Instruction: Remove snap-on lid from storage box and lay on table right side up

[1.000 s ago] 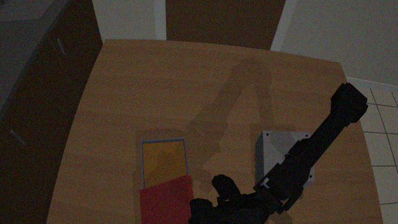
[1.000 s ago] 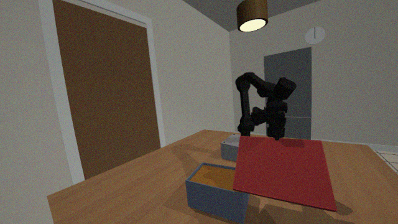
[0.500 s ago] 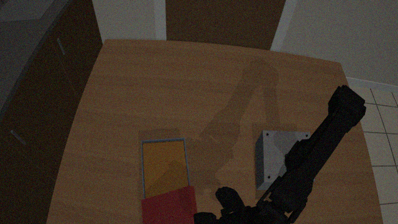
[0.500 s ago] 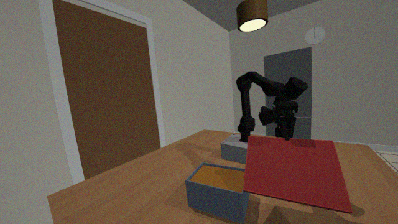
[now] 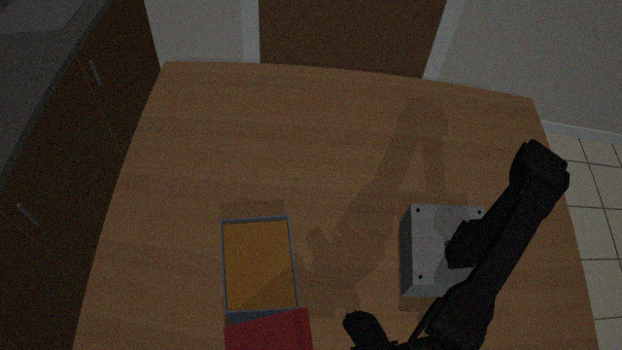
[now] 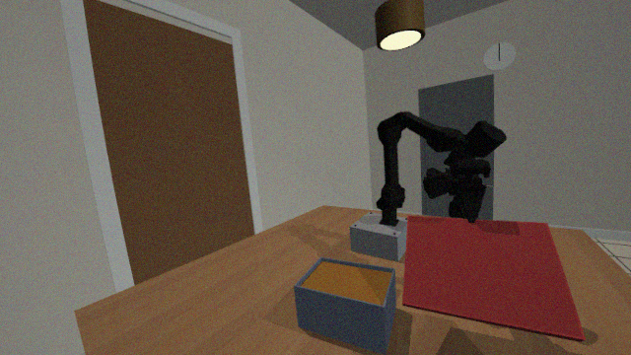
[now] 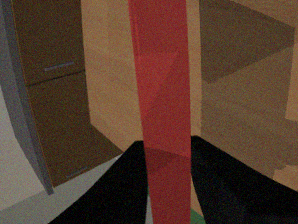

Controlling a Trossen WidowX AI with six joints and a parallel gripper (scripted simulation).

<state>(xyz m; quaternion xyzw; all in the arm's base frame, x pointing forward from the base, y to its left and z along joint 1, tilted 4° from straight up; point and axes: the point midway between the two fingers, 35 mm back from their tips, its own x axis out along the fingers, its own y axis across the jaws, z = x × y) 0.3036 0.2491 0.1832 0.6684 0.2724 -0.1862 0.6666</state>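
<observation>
The red lid lies 60 mm ahead of my gripper tip, 10 mm to the left of it and 50 mm below it. Also, from my gripper tip: blue-grey storage box (90 mm ahead, 250 mm to the right, 180 mm below).
</observation>
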